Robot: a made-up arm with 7 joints. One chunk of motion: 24 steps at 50 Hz.
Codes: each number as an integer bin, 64 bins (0 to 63) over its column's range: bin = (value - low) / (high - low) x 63, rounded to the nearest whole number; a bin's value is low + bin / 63 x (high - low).
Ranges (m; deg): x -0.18..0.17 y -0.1..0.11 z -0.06..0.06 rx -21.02..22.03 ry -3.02..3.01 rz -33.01..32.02
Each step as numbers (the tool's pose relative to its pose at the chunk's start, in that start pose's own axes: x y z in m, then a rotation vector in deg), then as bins.
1 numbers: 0.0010 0.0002 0.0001 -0.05 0.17 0.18
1 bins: 33 30 32 31 33 32
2 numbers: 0.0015 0.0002 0.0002 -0.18 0.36 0.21
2 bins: 33 30 32 30 35 32
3 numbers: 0.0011 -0.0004 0.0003 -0.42 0.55 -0.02
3 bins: 33 30 32 30 37 32
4 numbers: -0.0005 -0.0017 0.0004 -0.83 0.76 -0.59
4 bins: 32 29 32 30 39 31
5 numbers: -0.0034 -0.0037 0.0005 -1.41 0.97 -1.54
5 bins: 32 29 32 29 42 30
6 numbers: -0.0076 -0.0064 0.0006 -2.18 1.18 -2.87
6 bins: 31 28 32 28 44 29
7 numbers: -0.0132 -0.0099 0.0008 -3.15 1.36 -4.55
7 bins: 30 27 32 26 46 28
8 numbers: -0.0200 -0.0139 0.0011 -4.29 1.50 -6.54
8 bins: 29 26 32 24 47 26
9 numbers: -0.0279 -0.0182 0.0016 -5.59 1.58 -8.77
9 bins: 27 25 32 23 48 23
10 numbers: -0.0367 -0.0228 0.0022 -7.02 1.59 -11.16
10 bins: 26 23 33 20 48 21
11 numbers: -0.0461 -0.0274 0.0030 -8.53 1.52 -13.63
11 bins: 24 22 33 18 47 19
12 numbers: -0.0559 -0.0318 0.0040 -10.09 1.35 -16.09
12 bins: 22 20 34 16 46 16
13 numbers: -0.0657 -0.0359 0.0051 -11.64 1.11 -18.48
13 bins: 21 19 34 14 43 14
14 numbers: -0.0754 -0.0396 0.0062 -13.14 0.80 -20.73
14 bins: 19 18 35 12 40 12
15 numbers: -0.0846 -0.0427 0.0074 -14.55 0.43 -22.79
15 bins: 17 17 35 9 36 10
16 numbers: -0.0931 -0.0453 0.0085 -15.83 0.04 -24.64
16 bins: 16 16 36 8 32 8
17 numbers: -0.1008 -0.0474 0.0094 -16.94 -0.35 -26.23
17 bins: 14 16 36 6 28 7
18 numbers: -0.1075 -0.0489 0.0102 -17.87 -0.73 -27.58
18 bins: 13 15 37 5 24 5
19 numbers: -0.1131 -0.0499 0.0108 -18.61 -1.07 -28.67
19 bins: 12 15 37 4 20 4
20 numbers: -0.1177 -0.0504 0.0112 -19.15 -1.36 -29.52
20 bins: 11 15 37 3 17 3
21 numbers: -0.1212 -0.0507 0.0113 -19.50 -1.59 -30.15
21 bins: 11 15 37 2 15 3
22 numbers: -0.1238 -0.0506 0.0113 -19.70 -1.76 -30.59
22 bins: 10 15 37 2 13 2
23 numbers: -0.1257 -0.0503 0.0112 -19.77 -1.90 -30.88
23 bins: 10 15 37 2 12 2
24 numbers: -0.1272 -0.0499 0.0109 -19.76 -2.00 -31.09
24 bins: 10 15 37 2 11 2
